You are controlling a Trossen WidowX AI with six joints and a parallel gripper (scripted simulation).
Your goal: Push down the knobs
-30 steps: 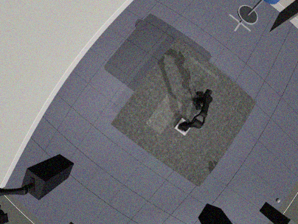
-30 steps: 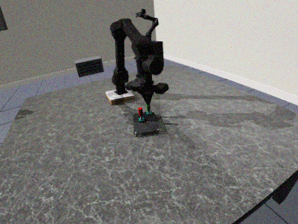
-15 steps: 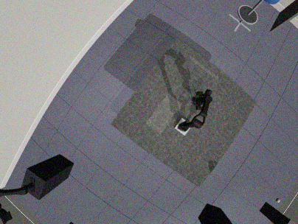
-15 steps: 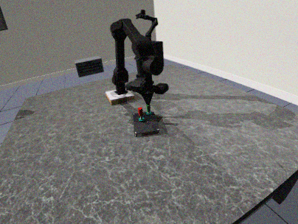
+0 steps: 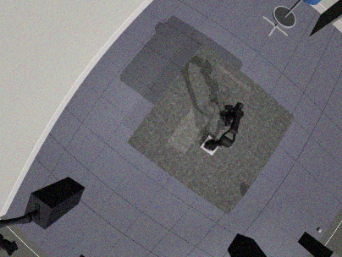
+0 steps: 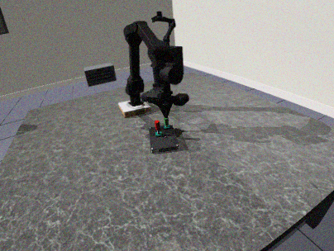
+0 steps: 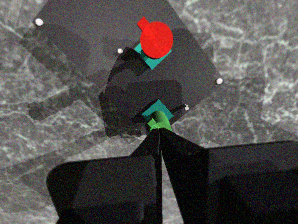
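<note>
The green knob lies 1 cm below my gripper tip. The rest, counted from my gripper tip: red knob 3 cm ahead, 6 cm to the right.
</note>
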